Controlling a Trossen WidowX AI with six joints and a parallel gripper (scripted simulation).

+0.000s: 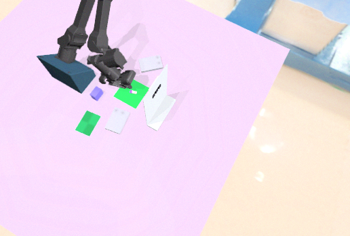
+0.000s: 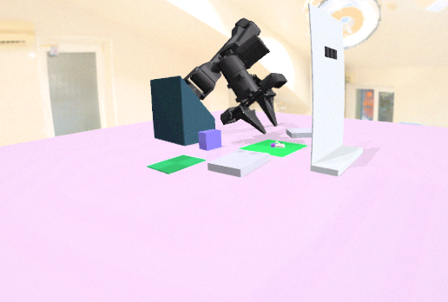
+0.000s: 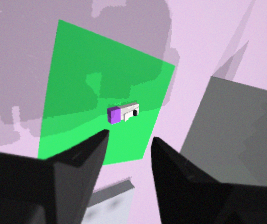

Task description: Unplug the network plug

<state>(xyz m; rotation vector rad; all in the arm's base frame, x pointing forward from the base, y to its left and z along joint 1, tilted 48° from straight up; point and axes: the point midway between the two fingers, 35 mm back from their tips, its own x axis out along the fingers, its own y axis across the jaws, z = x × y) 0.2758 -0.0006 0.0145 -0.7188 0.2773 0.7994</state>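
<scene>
My gripper tip is now 12 cm past the purple cube, 8 cm to the left of it and 2 cm above it. The rest, counted from my gripper tip: green patch 21 cm to the right, 10 cm behind, 4 cm below; upright white panel 16 cm ahead, 9 cm above, 3 cm to the right.
</scene>
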